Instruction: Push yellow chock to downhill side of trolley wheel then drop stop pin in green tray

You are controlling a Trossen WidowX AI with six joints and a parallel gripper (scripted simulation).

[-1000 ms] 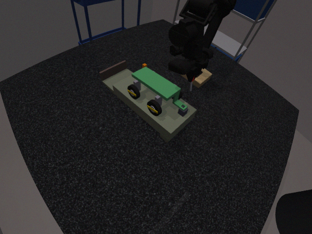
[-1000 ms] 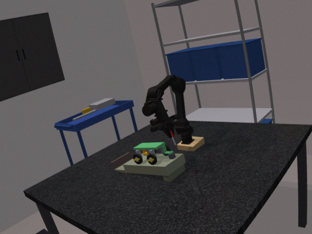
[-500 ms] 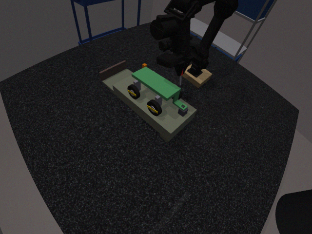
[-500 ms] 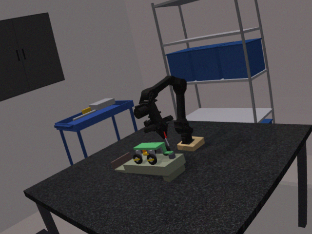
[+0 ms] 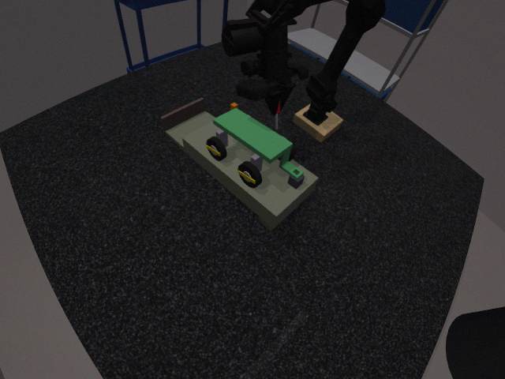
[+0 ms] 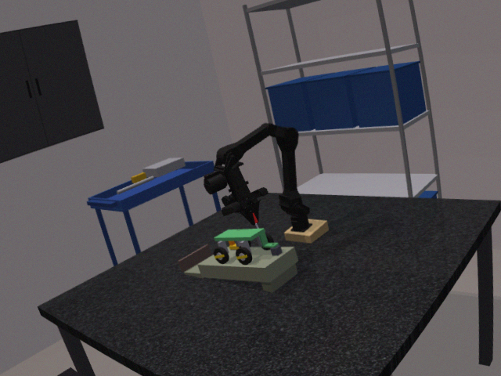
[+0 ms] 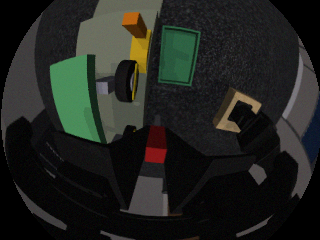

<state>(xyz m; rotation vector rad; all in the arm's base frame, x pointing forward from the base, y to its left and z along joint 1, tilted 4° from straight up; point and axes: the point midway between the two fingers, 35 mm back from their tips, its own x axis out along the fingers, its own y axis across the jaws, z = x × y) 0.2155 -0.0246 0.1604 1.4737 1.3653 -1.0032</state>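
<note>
Now: the green tray 16 cm below my gripper tip, 8 cm to the right of it and 3 cm behind it. Also, from my gripper tip: red-headed stop pin (right at my gripper tip); trolley (10 cm ahead, 3 cm below, 2 cm to the left); yellow chock (8 cm to the right, 6 cm below, 4 cm ahead).
</note>
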